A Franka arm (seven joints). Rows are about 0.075 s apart.
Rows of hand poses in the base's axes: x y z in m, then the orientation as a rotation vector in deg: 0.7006, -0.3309, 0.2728, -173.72, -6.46, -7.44; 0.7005, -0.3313, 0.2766, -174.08, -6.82, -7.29; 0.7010, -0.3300, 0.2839, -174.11, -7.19, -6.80; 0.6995, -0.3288, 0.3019, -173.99, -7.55, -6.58; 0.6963, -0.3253, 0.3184, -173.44, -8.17, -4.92; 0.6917, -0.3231, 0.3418, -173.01, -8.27, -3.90; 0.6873, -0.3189, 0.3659, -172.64, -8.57, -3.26; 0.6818, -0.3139, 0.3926, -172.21, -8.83, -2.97; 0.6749, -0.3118, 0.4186, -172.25, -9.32, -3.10
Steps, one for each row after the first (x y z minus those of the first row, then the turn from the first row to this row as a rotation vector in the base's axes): -0.0001, -0.0004, 0.0038, -0.38, 0.08, 0.22; 0.0004, 0.0009, 0.0111, -0.43, 0.39, 0.47; -0.0011, 0.0021, 0.0291, -0.33, 0.52, 0.73; -0.0043, 0.0056, 0.0456, 0.19, 1.60, 1.23; -0.0089, 0.0078, 0.0690, 0.61, 2.27, 1.36; -0.0133, 0.0120, 0.0931, 0.95, 2.69, 1.61; -0.0188, 0.0170, 0.1198, 1.36, 2.89, 1.82; -0.0257, 0.0191, 0.1458, 1.28, 2.78, 2.14
